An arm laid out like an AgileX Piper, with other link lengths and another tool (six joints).
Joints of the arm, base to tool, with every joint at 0 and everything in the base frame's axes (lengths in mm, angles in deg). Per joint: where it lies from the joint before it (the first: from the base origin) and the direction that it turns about. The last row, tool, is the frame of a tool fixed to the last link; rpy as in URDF.
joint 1: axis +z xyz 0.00 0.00 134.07
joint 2: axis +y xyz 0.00 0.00 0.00
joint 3: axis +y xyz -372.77 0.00 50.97
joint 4: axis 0.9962 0 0.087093 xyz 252.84 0.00 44.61
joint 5: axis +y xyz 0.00 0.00 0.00
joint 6: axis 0.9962 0 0.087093 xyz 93.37 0.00 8.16
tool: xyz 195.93 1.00 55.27 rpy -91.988 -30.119 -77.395
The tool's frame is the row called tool.
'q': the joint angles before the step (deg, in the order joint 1, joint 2, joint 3, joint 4, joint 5, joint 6). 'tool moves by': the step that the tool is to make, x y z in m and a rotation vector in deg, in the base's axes. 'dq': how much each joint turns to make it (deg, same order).
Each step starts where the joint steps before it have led.
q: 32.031 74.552 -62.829 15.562 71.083 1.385
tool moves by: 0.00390 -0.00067 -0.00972 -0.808 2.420 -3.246
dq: -0.001 1.697 0.000 -0.090 -0.085 3.418
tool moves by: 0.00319 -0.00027 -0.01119 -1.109 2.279 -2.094
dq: 0.000 1.963 -0.001 -0.115 0.001 2.218
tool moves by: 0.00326 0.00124 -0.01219 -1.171 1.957 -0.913
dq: 0.081 2.219 0.000 -0.084 -0.195 1.002
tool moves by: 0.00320 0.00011 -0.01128 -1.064 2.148 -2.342
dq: 0.003 2.003 0.001 -0.001 -0.218 2.378
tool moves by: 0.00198 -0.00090 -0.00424 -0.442 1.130 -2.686
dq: 0.000 0.711 0.000 0.000 -0.205 2.730
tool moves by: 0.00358 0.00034 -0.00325 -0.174 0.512 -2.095
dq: -0.001 0.622 -0.001 0.000 -0.614 2.008
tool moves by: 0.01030 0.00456 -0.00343 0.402 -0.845 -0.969
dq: 0.000 0.972 -0.034 0.000 -2.054 0.466
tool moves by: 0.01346 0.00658 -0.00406 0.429 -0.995 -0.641
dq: 0.002 1.524 -0.470 0.000 -2.224 0.087
